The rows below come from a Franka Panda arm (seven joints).
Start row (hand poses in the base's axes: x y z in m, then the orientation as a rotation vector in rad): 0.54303, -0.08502, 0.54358, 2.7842, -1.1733, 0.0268
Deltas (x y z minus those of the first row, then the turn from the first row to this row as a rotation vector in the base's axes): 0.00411, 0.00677, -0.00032, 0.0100, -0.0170, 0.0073; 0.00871, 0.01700, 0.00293, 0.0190, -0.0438, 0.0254; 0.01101, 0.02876, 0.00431, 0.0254, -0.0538, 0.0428; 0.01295, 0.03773, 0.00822, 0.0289, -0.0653, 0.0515; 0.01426, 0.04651, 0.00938, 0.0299, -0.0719, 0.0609; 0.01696, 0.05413, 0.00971, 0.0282, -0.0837, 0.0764; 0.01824, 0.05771, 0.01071, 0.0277, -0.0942, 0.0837; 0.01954, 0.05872, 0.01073, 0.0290, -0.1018, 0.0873; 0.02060, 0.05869, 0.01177, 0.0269, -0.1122, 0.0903
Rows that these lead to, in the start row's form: 0.54714, -0.07825, 0.54326, 2.8024, -1.1704, 0.0455; 0.55174, -0.06802, 0.54651, 2.8289, -1.1539, 0.0798; 0.55404, -0.05626, 0.54789, 2.8475, -1.1335, 0.0919; 0.55598, -0.04729, 0.55180, 2.8588, -1.1247, 0.1071; 0.55729, -0.03851, 0.55296, 2.8669, -1.1129, 0.1168; 0.55999, -0.03089, 0.55329, 2.8773, -1.0926, 0.1361; 0.56127, -0.02731, 0.55429, 2.8837, -1.0840, 0.1520; 0.56257, -0.02630, 0.55431, 2.8888, -1.0807, 0.1626; 0.56363, -0.02633, 0.55535, 2.8913, -1.0777, 0.1790
